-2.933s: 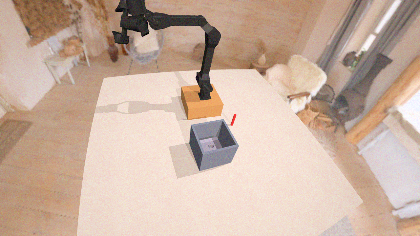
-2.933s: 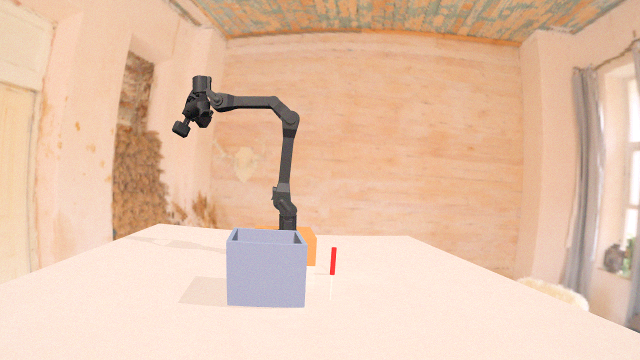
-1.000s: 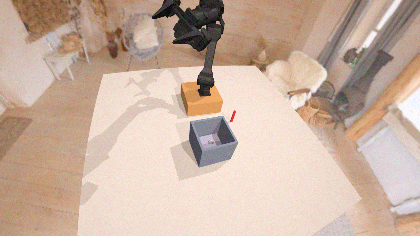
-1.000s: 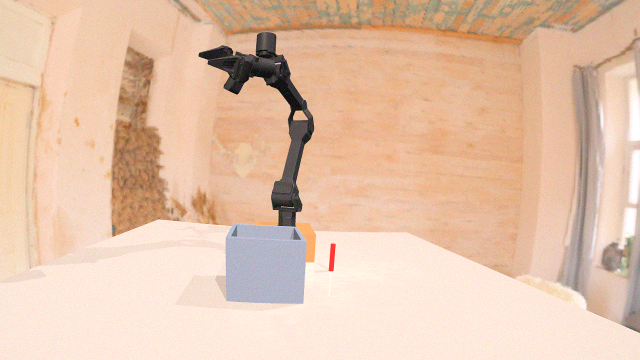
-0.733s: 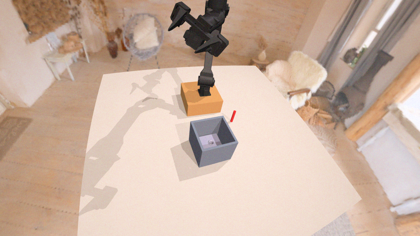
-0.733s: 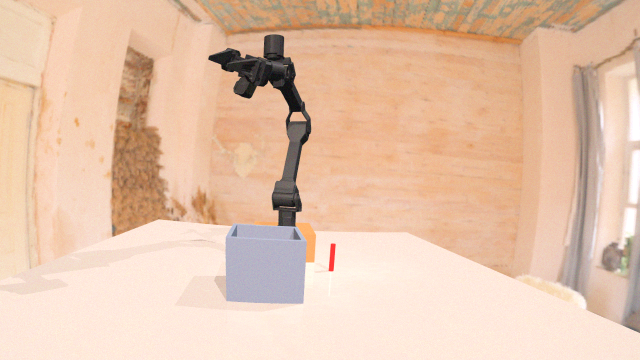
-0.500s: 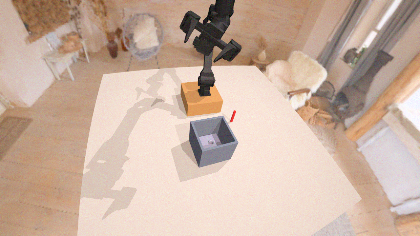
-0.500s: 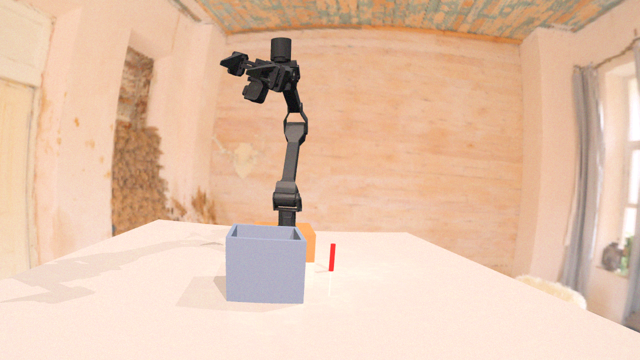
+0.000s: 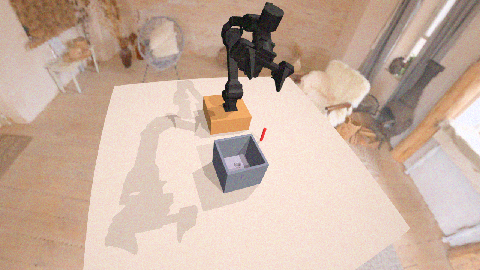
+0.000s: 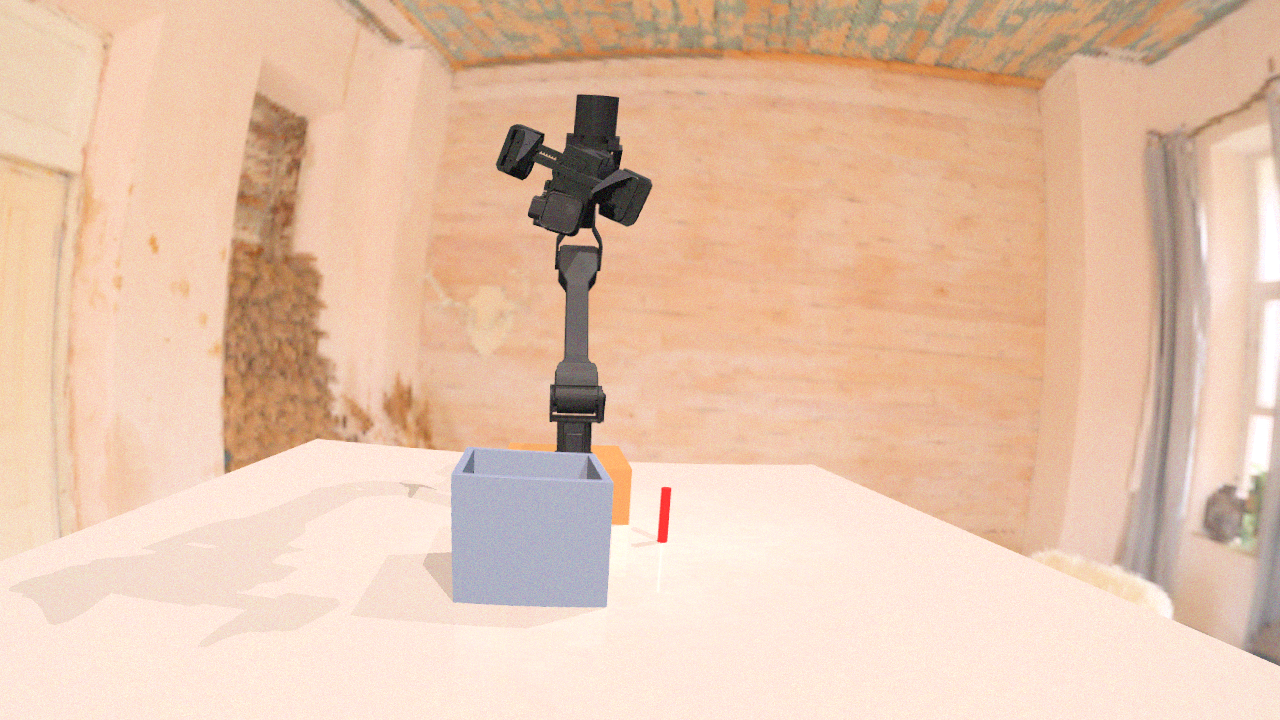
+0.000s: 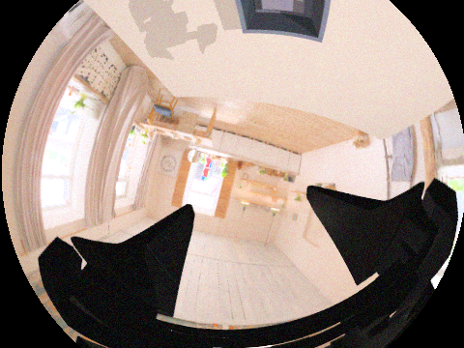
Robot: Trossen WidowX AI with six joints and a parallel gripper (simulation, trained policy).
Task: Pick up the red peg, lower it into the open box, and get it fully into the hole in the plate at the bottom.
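The red peg lies 190 mm behind my gripper tip, 180 mm to the left of it and 400 mm below it. Round my gripper tip: pale plate (30 mm behind, 400 mm below).
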